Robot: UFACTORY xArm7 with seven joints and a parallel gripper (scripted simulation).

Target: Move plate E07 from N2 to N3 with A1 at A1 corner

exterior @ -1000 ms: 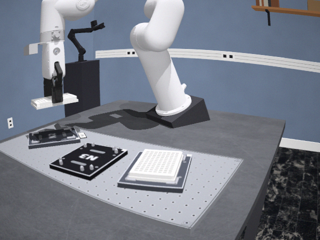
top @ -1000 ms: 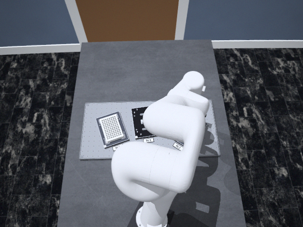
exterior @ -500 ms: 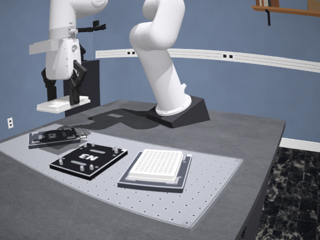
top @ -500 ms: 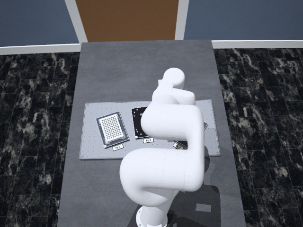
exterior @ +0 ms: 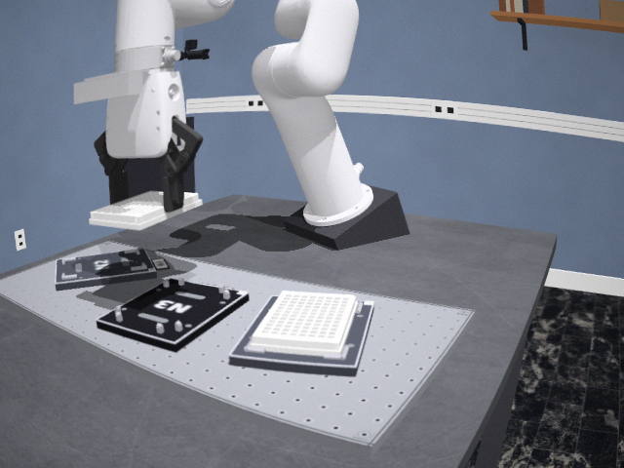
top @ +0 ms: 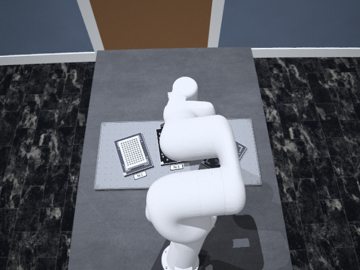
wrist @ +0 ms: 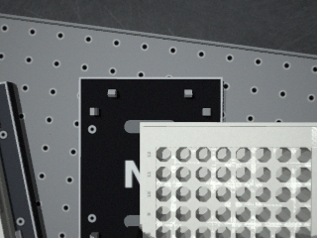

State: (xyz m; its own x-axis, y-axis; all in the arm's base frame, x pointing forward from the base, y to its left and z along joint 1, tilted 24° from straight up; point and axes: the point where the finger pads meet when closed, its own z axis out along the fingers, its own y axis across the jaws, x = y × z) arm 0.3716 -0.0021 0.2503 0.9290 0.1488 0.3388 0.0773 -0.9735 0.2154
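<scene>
My gripper is now 13 cm above the nest N3, 4 cm to the right of it and 1 cm short of it. The rest, counted from my hand: plate E07 (1 cm below); then nest N2 (16 cm to the right, 13 cm below, 5 cm behind); then plate E01 (21 cm to the left, 11 cm below, 1 cm behind).
</scene>
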